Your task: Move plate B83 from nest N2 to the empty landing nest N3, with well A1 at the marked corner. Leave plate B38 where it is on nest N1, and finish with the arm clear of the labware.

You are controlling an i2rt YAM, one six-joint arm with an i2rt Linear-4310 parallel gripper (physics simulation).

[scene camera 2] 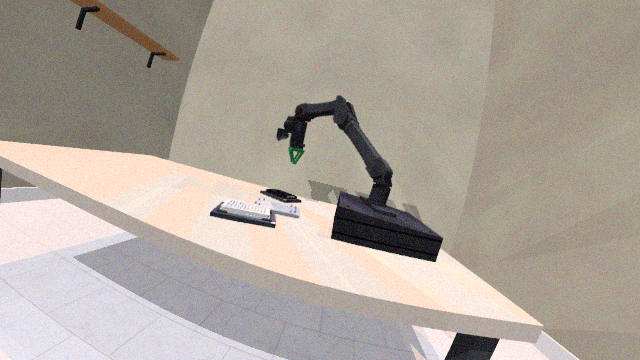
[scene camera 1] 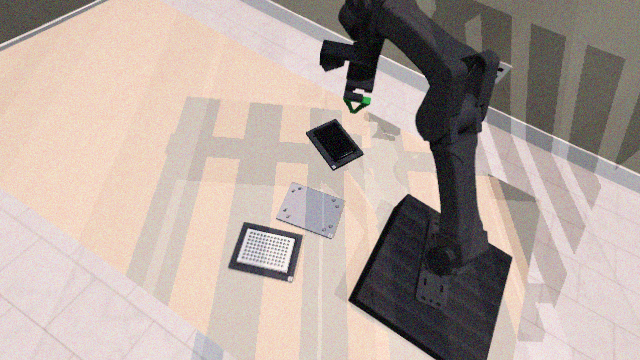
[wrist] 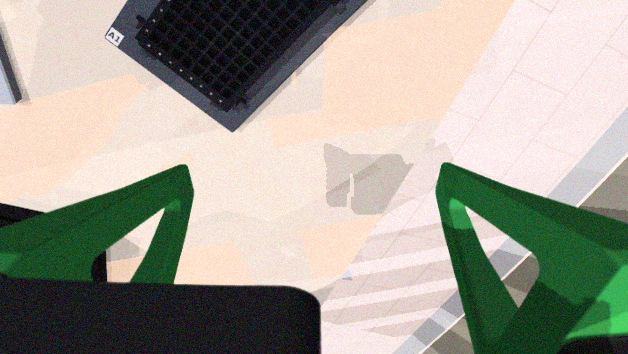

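A black plate (scene camera 1: 334, 141) (scene camera 2: 282, 194) (wrist: 240, 40) sits on a dark nest (scene camera 1: 347, 160) (wrist: 175, 80), whose A1 label (wrist: 114, 36) shows in the wrist view. A white plate (scene camera 1: 266, 250) (scene camera 2: 245, 208) sits on another dark nest (scene camera 1: 250, 269) (scene camera 2: 242, 219). Between them lies the empty light grey nest (scene camera 1: 310, 210) (scene camera 2: 287, 209) (wrist: 6, 95) with small pins and a pale corner mark. Plate and nest numbers are not readable. My gripper (scene camera 1: 354, 111) (scene camera 2: 295, 161) (wrist: 314, 177) is open and empty, high above the table, off to one side of the black plate.
The arm stands on a black base block (scene camera 1: 390, 280) (scene camera 2: 385, 230) on the wooden table (scene camera 1: 100, 100) (scene camera 2: 310, 280). The table's edge and the floor (wrist: 500, 100) show right of the black plate's nest in the wrist view. A wall shelf (scene camera 2: 130, 30) is at the upper left.
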